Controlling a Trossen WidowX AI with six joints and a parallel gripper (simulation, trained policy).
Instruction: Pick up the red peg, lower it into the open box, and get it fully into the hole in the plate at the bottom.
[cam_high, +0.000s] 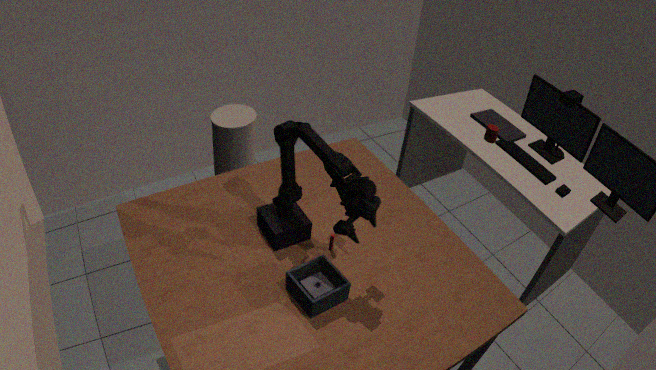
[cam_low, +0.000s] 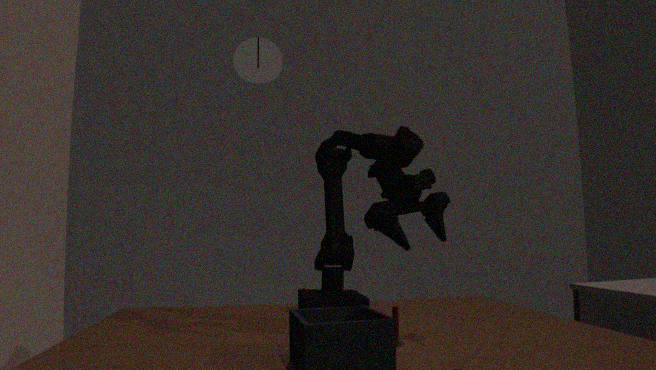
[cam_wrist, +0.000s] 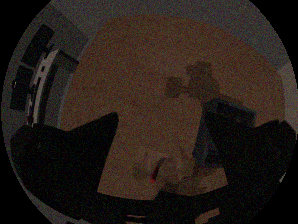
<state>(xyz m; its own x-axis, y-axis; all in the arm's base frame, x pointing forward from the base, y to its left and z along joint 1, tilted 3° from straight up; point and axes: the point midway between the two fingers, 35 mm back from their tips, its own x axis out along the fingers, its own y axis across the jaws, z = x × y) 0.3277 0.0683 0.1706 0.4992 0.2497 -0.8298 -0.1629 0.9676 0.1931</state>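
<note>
The red peg is 16 cm behind my gripper tip, 1 cm to the left of it and 18 cm below it. The rest, counted from my gripper tip: grey plate: 2 cm behind, 18 cm to the right, 18 cm below; then dark box: 2 cm behind, 18 cm to the right, 20 cm below.
</note>
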